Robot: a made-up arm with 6 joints.
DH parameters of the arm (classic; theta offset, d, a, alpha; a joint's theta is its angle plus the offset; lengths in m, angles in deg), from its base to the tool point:
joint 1: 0 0.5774 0 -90
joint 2: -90 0 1.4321 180
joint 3: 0 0 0 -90
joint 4: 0 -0.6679 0 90
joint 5: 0 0.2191 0 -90
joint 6: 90 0 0 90
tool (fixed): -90 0 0 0
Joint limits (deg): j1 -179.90..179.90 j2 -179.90..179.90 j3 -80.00..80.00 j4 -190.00..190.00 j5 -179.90..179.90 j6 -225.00..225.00
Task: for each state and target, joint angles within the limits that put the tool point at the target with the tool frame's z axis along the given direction. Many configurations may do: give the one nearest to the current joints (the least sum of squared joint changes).
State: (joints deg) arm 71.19 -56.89 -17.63 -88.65 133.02 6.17
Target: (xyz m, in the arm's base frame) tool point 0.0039 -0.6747 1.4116 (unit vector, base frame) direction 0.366 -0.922 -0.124
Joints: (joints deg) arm 99.68 -66.24 -28.65 -120.03 94.67 32.04
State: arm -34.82 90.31 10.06 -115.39 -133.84 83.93
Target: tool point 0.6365 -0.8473 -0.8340 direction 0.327 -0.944 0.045
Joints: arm -56.21 120.76 34.07 -105.27 -134.02 89.14
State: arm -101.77 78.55 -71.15 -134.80 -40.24 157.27
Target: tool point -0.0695 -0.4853 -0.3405 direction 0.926 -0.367 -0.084
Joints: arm -101.51 124.31 -28.61 -97.55 -6.74 178.61
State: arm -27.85 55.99 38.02 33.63 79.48 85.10
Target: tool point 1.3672 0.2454 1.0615 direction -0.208 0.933 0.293
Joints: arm 19.01 43.76 -7.21 -13.11 74.16 80.42
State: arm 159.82 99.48 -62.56 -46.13 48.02 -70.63
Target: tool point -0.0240 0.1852 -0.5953 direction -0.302 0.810 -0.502
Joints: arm 173.86 149.84 -25.29 -34.03 21.41 -20.02
